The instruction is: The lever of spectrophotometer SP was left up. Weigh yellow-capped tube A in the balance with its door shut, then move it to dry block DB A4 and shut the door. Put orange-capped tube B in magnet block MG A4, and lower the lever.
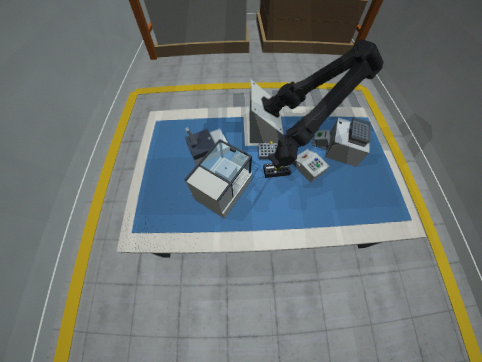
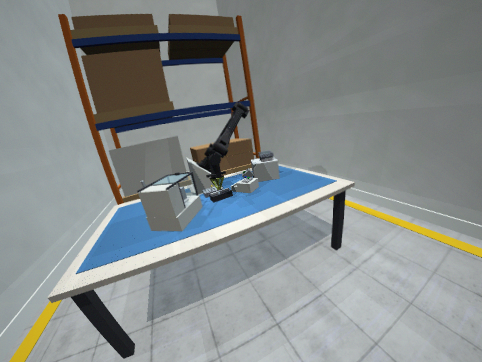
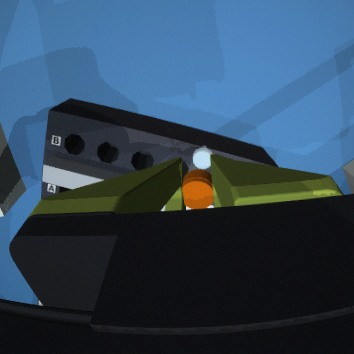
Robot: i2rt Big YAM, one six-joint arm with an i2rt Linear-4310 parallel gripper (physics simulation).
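Note:
My gripper [image 2: 217, 184] [image 3: 197, 169] is shut on orange-capped tube B [image 3: 198, 192], over the black magnet block [image 1: 277, 171] [image 2: 221, 195] [image 3: 120, 135]. The fingers hide part of row A; whether the tube's lower end is in a hole cannot be told. A small yellow spot, perhaps tube A's cap [image 1: 271, 143], shows at the grey rack [image 1: 263, 152] behind. The glass-topped balance [image 1: 210, 182] [image 2: 161, 207] stands left; its door state is unclear. A dark device, seemingly the spectrophotometer [image 1: 201, 143], has its lever [image 1: 188, 132] upright. A white unit with a dark well block, perhaps the dry block [image 1: 359, 131] [image 2: 266, 156], stands right.
A white keypad device [image 1: 312, 165] [image 2: 247, 185] stands close to the right of the magnet block. A small grey device with a green spot [image 1: 321, 138] is behind it. A tall white panel [image 1: 263, 112] stands behind the grey rack.

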